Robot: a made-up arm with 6 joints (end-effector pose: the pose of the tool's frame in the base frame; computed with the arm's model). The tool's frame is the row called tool. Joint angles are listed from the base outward.
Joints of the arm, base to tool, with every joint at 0 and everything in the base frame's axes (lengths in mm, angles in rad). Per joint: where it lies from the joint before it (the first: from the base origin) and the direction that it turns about. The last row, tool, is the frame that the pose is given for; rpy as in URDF.
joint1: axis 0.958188 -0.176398 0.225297 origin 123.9 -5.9 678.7
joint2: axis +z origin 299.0 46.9 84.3
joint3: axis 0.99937 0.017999 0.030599 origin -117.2 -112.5 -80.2
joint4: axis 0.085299 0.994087 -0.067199 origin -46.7 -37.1 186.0
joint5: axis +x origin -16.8 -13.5 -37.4
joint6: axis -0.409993 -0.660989 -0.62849 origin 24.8 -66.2 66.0
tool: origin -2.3 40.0 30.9 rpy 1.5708 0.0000 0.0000
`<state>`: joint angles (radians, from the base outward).
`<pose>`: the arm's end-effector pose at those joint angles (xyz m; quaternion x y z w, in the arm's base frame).
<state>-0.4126 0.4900 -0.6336 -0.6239 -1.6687 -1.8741</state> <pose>0.2790 0.0552 0.7748 -0.0388 0.1141 -0.3558 0.9268</pose>
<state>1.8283 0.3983 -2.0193 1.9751 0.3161 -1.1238</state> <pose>0.2232 -0.0770 0.7912 -0.8224 -0.4328 0.3590 0.0870</pose>
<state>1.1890 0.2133 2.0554 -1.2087 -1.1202 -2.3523</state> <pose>0.4032 -0.0367 0.4220 -0.5000 -0.3601 -0.5190 0.5925</pose>
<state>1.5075 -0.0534 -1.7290 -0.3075 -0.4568 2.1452</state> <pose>0.2098 0.0169 0.9161 -0.1884 -0.8860 0.2880 0.3108</pose>
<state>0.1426 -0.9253 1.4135 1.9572 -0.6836 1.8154</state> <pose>0.1394 -0.0047 0.6784 0.7864 -0.2457 -0.0857 0.5603</pose>
